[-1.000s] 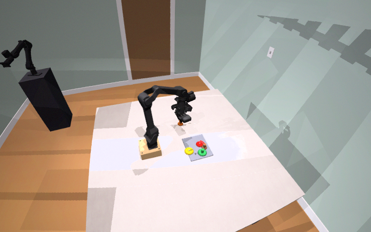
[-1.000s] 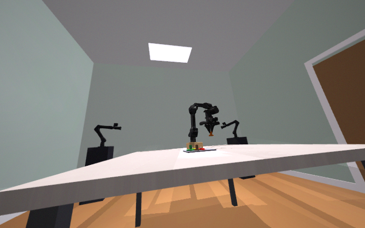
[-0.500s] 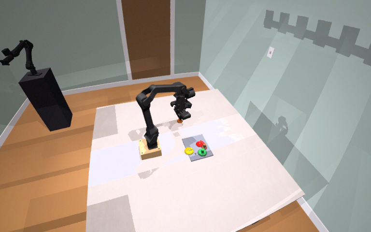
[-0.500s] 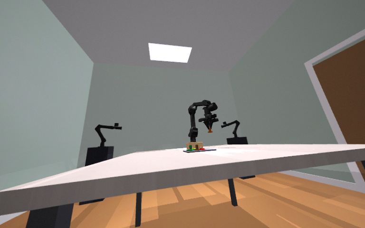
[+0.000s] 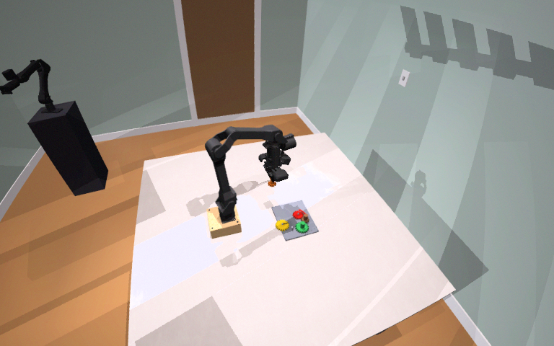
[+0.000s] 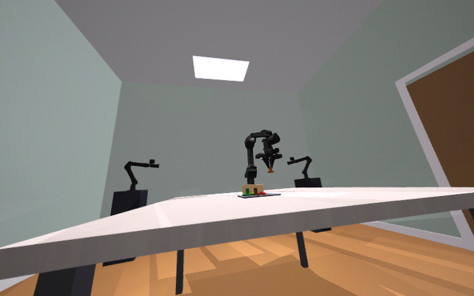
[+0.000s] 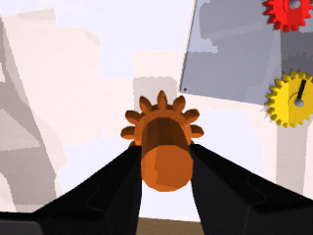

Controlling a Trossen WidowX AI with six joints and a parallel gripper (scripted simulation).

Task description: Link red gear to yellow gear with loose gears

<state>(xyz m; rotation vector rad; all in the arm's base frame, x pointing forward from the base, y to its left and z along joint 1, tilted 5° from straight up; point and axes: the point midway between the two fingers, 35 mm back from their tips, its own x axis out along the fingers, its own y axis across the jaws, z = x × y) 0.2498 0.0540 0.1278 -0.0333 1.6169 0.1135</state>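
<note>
The green gear is 200 mm to the right of my gripper tip, 140 mm below it and 70 mm ahead of it. Also, from my gripper tip: red gear: 150 mm below, 130 mm to the right, 90 mm ahead; small orange gear: 10 mm below; grey board: 160 mm below, 140 mm to the right, 70 mm ahead.
</note>
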